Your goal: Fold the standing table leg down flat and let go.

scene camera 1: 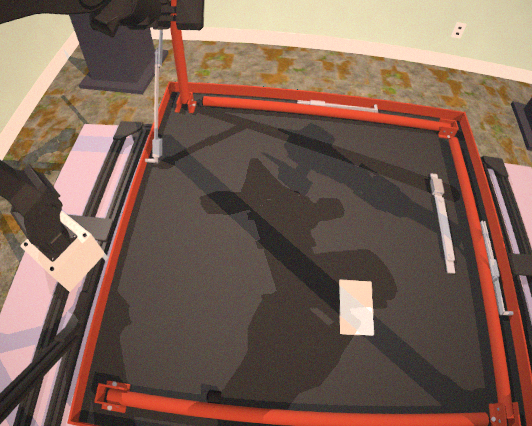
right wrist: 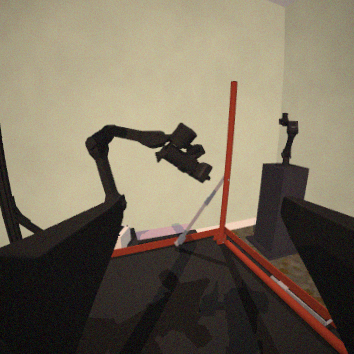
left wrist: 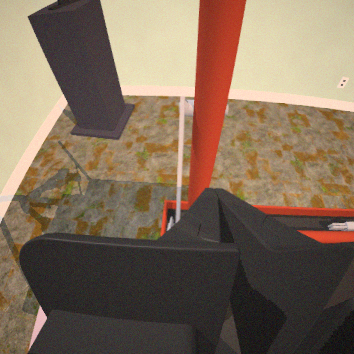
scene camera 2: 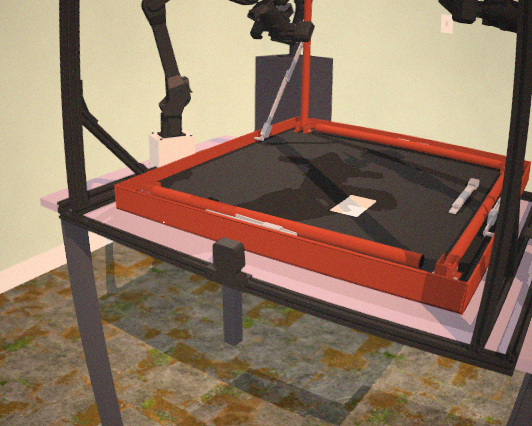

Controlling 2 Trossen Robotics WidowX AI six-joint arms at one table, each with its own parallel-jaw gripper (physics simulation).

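Pixels of known places: left gripper, between the fingertips: [scene camera 1: 160, 15] [right wrist: 209, 178] [left wrist: 212, 196] [scene camera 2: 293, 44]; right gripper, between the fingertips: [right wrist: 202, 205] [scene camera 2: 451, 1]; left arm's base, origin of its link: [scene camera 1: 55, 240] [scene camera 2: 171, 134].
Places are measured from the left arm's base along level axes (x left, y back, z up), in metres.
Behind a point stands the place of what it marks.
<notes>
One red table leg [scene camera 1: 180, 65] @(x 0.439, y 0.061, z 0.076 m) [scene camera 2: 306, 85] @(x 0.444, y 0.058, z 0.098 m) [left wrist: 216, 75] @(x 0.441, y 0.065, z 0.254 m) [right wrist: 229, 150] @(x 0.454, y 0.061, z 0.333 m) stands upright at the back corner of the upturned table, whose red rim [scene camera 1: 240, 90] @(x 0.549, y -0.021, z -0.031 m) [scene camera 2: 350, 266] @(x 0.064, y -0.721, z -0.066 m) surrounds a dark underside. A thin grey brace [scene camera 1: 157, 90] @(x 0.345, y 0.041, z 0.077 m) [scene camera 2: 281, 92] @(x 0.350, y 0.043, z 0.082 m) [left wrist: 180, 150] @(x 0.420, y 0.076, z 0.203 m) [right wrist: 201, 211] @(x 0.360, y 0.047, z 0.088 m) slants from the leg to the side rim. My left gripper [scene camera 2: 307, 31] [left wrist: 212, 196] @(x 0.384, y 0.035, z 0.229 m) [right wrist: 209, 178] @(x 0.384, y 0.035, z 0.229 m) is shut and empty beside the upper part of the leg; in the right wrist view a gap separates them. My right gripper [right wrist: 202, 205] @(x 0.375, y -0.603, z 0.379 m) is open and empty, far from the leg; its fingertips are hidden in scene camera 2.
Other red legs lie flat inside the rim, including the back leg [scene camera 1: 260, 106] @(x 0.523, y -0.099, z -0.027 m) and the front leg [scene camera 2: 350, 242] @(x 0.090, y -0.680, z -0.046 m). A white card [scene camera 1: 356, 295] @(x 0.245, y -0.493, z -0.062 m) [scene camera 2: 353, 205] @(x 0.225, y -0.502, z -0.063 m) and a loose grey bar [scene camera 1: 443, 225] @(x 0.474, y -0.585, z -0.046 m) [scene camera 2: 465, 196] @(x 0.472, y -0.598, z -0.047 m) lie on the underside. Black frame posts [scene camera 2: 72, 100] @(x -0.291, y -0.231, z 0.160 m) stand around the table.
</notes>
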